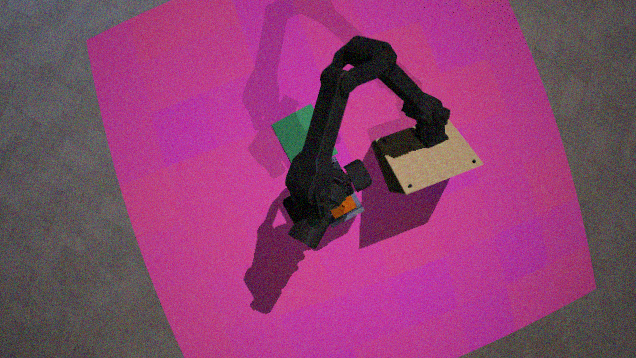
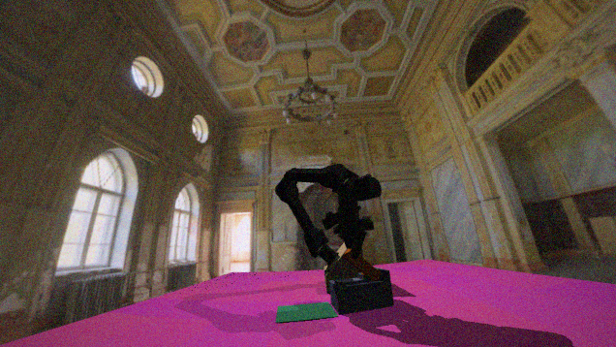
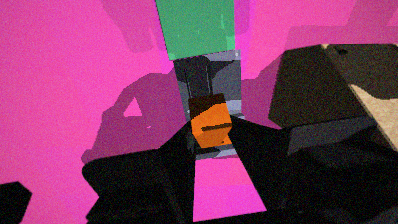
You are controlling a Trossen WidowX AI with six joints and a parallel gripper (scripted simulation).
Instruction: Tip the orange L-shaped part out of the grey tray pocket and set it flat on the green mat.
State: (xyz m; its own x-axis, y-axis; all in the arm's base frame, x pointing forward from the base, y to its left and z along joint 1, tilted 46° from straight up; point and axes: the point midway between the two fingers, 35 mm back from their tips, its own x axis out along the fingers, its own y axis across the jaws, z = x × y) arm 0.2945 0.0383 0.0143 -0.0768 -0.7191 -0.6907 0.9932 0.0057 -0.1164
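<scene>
My gripper tip is now 140 mm to the left of the green mat and 140 mm above it. From my gripper tip the other things lie so: orange l-shaped part: 20 mm behind, 30 mm to the left, 30 mm below.
</scene>
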